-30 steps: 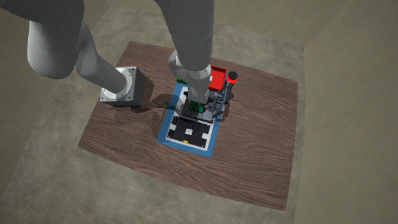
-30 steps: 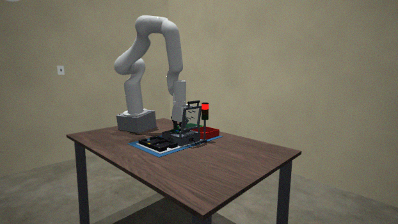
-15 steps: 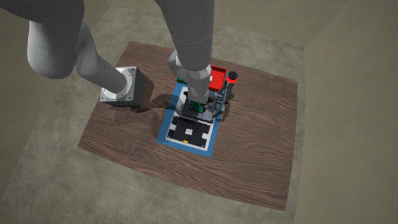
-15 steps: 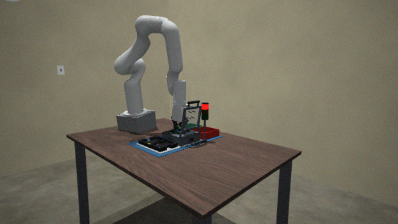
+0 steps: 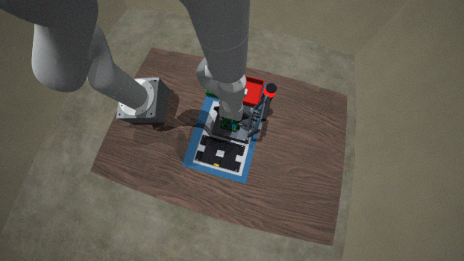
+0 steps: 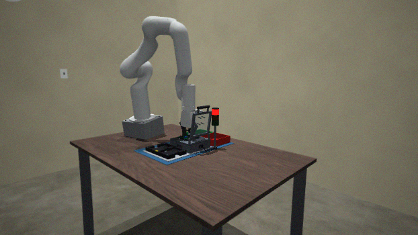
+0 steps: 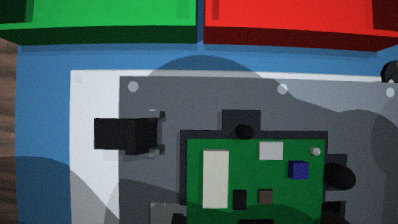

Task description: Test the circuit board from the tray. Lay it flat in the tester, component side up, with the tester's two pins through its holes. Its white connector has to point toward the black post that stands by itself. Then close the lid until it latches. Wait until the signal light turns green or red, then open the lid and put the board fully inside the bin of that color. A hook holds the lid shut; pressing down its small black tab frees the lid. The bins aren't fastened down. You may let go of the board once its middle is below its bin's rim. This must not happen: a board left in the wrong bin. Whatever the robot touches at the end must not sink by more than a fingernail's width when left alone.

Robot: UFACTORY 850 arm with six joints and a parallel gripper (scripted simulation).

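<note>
Right now the red bin is 200 mm to the left of my hand, 70 mm below it and 50 mm ahead of it. From my hand the other things lie so: tester lid: 120 mm ahead, 100 mm above; then green bin: 200 mm to the left, 100 mm behind, 70 mm below; then green circuit board: 10 mm below.
</note>
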